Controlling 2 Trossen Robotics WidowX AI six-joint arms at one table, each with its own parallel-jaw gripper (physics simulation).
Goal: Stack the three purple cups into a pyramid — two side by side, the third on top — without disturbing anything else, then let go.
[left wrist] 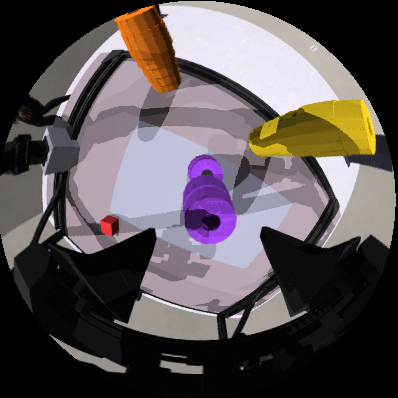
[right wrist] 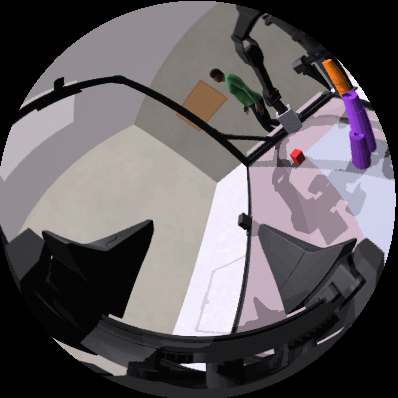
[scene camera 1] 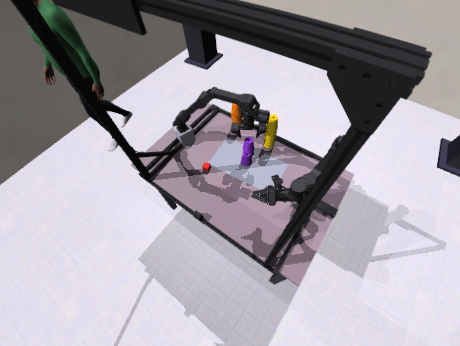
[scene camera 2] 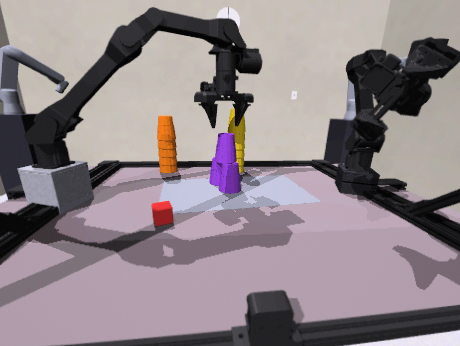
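Where they show: left gripper, between the fingertips: (left wrist: 209, 233) (scene camera 1: 248, 137) (scene camera 2: 225, 127); right gripper, between the fingertips: (right wrist: 207, 228) (scene camera 1: 251, 194) (scene camera 2: 380, 97); left arm's base, origin of its link: (left wrist: 43, 150) (right wrist: 282, 110) (scene camera 1: 182, 128) (scene camera 2: 54, 164); right arm's base, origin of its link: (scene camera 2: 357, 168).
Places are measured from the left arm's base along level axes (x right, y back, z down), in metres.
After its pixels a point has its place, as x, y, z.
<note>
Two purple cups stand side by side on the pale blue mat (scene camera 1: 224, 158) @(-0.121, -0.302, 0.106) (scene camera 2: 292, 192) @(-0.247, -0.606, 0.106) (left wrist: 145, 175) @(-0.165, -0.281, 0.106); in scene camera 2 one base cup (scene camera 2: 230, 179) @(-0.189, -0.415, 0.061) is nearer and the other base cup (scene camera 2: 215, 173) @(-0.244, -0.352, 0.065) is partly hidden behind it. The third purple cup (scene camera 1: 248, 145) @(-0.233, -0.405, -0.049) (scene camera 2: 226, 147) @(-0.222, -0.393, -0.029) (left wrist: 199, 196) @(-0.257, -0.361, -0.060) rests upright on top of both. My left gripper (scene camera 1: 248, 134) @(-0.248, -0.383, -0.087) (scene camera 2: 226, 125) @(-0.248, -0.383, -0.087) (left wrist: 209, 233) @(-0.248, -0.383, -0.087) is open and empty, pointing down just above the top cup, with its fingers apart from it. My right gripper (scene camera 1: 264, 186) (right wrist: 207, 228) @(-0.015, -0.705, -0.171) is open and empty, away from the cups.
A tall yellow cup stack (scene camera 1: 271, 131) @(-0.402, -0.411, -0.062) (scene camera 2: 240, 145) (left wrist: 315, 129) @(-0.397, -0.374, -0.083) stands behind the pyramid. An orange cup stack (scene camera 1: 235, 114) @(-0.325, -0.147, -0.043) (scene camera 2: 167, 145) (left wrist: 150, 52) @(-0.334, -0.155, -0.033) (right wrist: 336, 77) stands at the back left. A red cube (scene camera 1: 206, 167) @(0.019, -0.315, 0.067) (scene camera 2: 162, 214) @(0.030, -0.311, 0.079) (left wrist: 109, 225) @(-0.009, -0.305, 0.067) (right wrist: 297, 156) @(0.007, -0.322, 0.073) lies off the mat. Dark frame rails edge the table.
</note>
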